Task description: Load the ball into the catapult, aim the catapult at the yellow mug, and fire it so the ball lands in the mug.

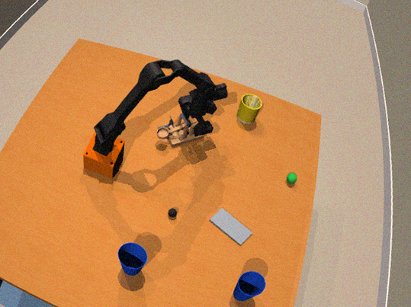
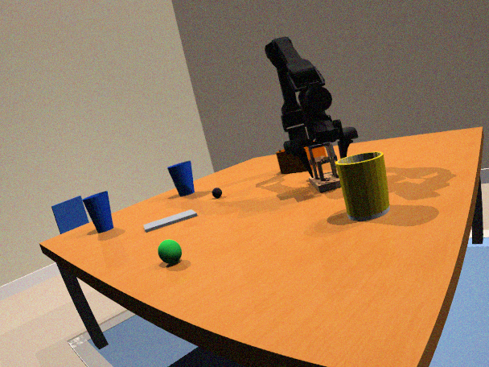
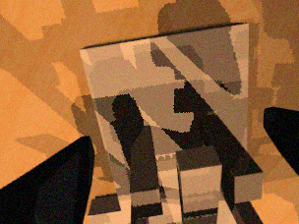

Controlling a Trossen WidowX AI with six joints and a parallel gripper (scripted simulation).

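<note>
Right now my gripper tip is 8 cm short of the small black ball, 38 cm to the left of it and 2 cm above it. Also, from my gripper tip: wooden catapult: 6 cm behind, 4 cm to the right, 2 cm above; flat grey slab: 29 cm ahead, 33 cm to the right, 3 cm below; yellow mug: 18 cm ahead, 21 cm to the left.
</note>
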